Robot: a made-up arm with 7 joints. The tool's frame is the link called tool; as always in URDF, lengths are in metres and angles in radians.
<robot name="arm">
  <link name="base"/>
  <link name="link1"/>
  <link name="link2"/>
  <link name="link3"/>
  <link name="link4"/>
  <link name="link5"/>
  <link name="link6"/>
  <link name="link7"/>
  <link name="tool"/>
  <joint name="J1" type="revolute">
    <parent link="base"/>
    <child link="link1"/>
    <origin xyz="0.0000 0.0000 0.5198" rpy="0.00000 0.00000 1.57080"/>
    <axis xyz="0 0 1"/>
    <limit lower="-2.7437" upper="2.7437" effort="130" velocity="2.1"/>
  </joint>
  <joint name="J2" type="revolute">
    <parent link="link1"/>
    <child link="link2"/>
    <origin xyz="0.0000 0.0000 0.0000" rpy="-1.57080 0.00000 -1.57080"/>
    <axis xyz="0 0 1"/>
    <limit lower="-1.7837" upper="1.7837" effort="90" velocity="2.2"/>
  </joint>
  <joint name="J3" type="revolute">
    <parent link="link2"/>
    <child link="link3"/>
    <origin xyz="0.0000 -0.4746 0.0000" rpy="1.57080 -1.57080 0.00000"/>
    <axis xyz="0 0 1"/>
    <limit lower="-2.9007" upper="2.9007" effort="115" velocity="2.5"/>
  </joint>
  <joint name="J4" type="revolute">
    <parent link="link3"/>
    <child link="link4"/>
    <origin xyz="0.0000 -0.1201 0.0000" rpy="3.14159 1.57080 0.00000"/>
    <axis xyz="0 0 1"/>
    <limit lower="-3.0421" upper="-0.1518" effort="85" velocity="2.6"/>
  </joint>
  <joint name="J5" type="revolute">
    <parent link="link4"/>
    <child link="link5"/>
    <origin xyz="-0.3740 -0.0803 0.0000" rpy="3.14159 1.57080 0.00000"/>
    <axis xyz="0 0 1"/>
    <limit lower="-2.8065" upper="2.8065" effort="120" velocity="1.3"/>
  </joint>
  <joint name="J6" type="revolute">
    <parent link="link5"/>
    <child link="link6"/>
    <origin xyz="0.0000 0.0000 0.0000" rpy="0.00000 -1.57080 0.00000"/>
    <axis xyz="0 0 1"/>
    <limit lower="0.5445" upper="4.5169" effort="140" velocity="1.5"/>
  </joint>
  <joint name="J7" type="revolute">
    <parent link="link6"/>
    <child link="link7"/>
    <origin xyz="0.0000 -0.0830 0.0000" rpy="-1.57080 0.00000 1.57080"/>
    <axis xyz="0 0 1"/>
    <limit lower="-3.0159" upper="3.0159" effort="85" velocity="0.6"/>
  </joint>
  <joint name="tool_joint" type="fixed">
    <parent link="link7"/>
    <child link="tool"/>
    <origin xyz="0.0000 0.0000 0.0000" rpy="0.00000 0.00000 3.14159"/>
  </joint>
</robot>
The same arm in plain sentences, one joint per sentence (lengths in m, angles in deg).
The arm has seven revolute joints in a row. What follows holds with every joint at zero, and every direction is one of the base frame's. Joint 1 lies 0.5198 m along +z from the base frame's origin and rotates about +z, from -157.2 to 157.2 deg. Joint 2 lies at the same point as joint 1 and rotates about +y, from -102.2 to 102.2 deg. Joint 3 lies 0.4746 m along +z from joint 2 and rotates about +z, from -166.2 to 166.2 deg. Joint 4 lies 0.1201 m along +x from joint 3 and rotates about -y, from -174.3 to -8.7 deg. Joint 5 lies 0.0803 m along -x and 0.374 m along +z from joint 4 and rotates about +z, from -160.8 to 160.8 deg. Joint 6 lies at the same point as joint 5 and rotates about -y, from 31.2 to 258.8 deg. Joint 7 lies 0.083 m along +x from joint 6 and rotates about -z, from -172.8 to 172.8 deg. The tool frame, which is the frame that the pose is given for, lies at the same point as joint 7; its axes are the base frame's turned by roll -180, pitch 0 and yaw 0 deg (as in URDF: about the fixed x, then y, then z).
